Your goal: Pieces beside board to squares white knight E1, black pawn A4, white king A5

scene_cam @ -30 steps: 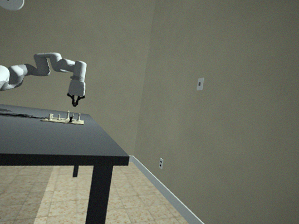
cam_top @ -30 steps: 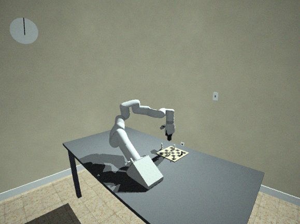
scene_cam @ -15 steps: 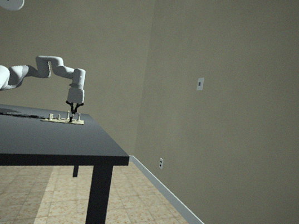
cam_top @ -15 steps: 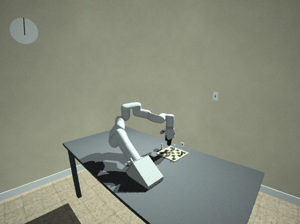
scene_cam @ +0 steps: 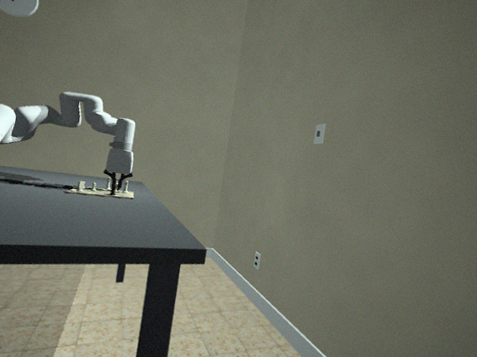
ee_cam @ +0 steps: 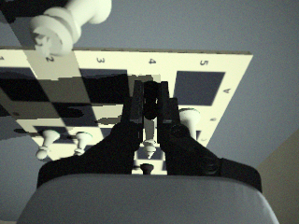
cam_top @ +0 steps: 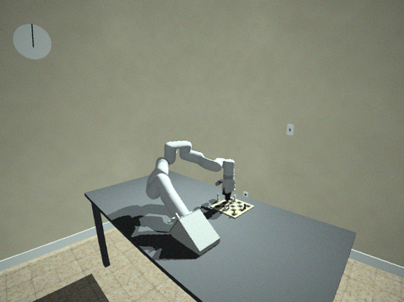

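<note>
The black pawn lies 1 cm below my hand. The rest, counted from my hand: white king 3 cm behind, 7 cm to the left; then white knight 13 cm behind, 14 cm to the right, 1 cm below; then chessboard 5 cm behind, 7 cm to the right, 3 cm below.
</note>
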